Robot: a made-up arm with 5 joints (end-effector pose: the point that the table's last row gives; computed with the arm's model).
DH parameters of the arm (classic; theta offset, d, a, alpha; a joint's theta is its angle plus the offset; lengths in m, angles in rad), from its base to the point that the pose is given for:
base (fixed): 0.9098 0 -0.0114 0
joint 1: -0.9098 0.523 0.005 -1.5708
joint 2: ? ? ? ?
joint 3: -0.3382 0 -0.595 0
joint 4: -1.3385 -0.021 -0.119 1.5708
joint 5: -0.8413 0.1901 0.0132 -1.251
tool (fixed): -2.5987 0.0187 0 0
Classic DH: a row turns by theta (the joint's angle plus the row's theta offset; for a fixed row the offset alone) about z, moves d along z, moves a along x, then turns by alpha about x.
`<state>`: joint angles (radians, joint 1 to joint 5).
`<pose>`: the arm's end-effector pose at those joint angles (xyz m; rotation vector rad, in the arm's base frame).
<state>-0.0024 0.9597 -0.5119 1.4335 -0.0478</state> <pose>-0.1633 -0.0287 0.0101 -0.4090 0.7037 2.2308</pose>
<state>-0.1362 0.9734 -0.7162 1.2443 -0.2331</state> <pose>-0.0252 -0.0309 -0.0840 -0.6639 0.3368 1.9645</pose>
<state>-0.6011 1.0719 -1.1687 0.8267 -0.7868</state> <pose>0.2494 -0.2275 -0.1744 -1.2267 -0.3314 1.3406</pose>
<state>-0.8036 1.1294 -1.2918 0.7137 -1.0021</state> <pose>0.2551 -0.3363 -0.1799 -1.3906 -0.4559 1.1887</pose>
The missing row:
joint 2: -1.4649 0 0.2082 0
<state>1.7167 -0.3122 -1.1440 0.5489 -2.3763</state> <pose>-0.0845 0.7780 0.7811 -0.4715 1.6481 0.2476</pose>
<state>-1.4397 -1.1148 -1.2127 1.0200 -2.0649</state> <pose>0.0015 -0.3894 1.2033 2.2292 0.0380 -1.5301</pose>
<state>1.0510 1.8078 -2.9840 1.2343 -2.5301</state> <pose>0.4769 0.7655 0.1533 -0.7661 1.8676 -0.9250</pose>
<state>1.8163 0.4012 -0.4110 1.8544 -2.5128</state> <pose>0.0218 0.0223 0.0497 -2.2606 0.3836 -2.0556</pose>
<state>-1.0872 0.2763 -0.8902 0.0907 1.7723</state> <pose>0.3348 -0.6593 0.2147 -0.6797 1.4975 -1.4435</pose>
